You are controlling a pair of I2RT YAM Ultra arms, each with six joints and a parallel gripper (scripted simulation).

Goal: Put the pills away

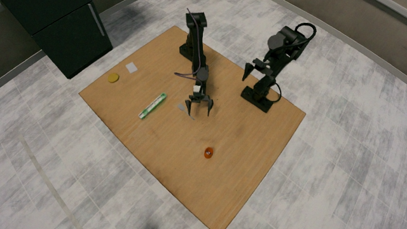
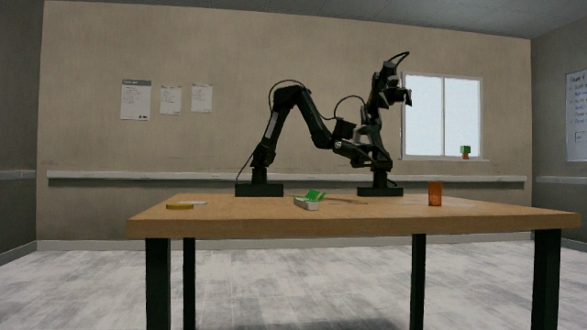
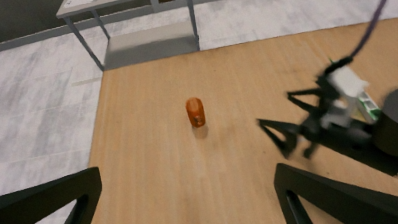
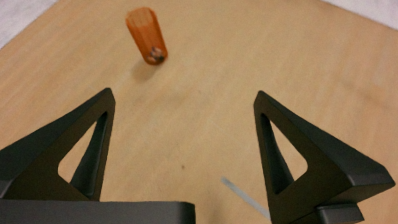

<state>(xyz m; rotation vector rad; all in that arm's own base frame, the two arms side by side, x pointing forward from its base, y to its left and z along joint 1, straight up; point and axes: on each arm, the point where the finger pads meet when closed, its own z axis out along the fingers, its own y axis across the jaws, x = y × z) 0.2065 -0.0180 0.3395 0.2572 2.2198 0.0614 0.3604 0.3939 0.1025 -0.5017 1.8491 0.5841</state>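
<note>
Now: right hand 90 mm short of the orange pill bottle, 150 mm to the right of it and 120 mm above it. Round my right hand: paper 20 mm behind, 630 mm to the right, 140 mm below; yellow bottle cap 120 mm ahead, 660 mm to the right, 140 mm below; grey spatula 20 mm behind, 120 mm to the right, 140 mm below.
</note>
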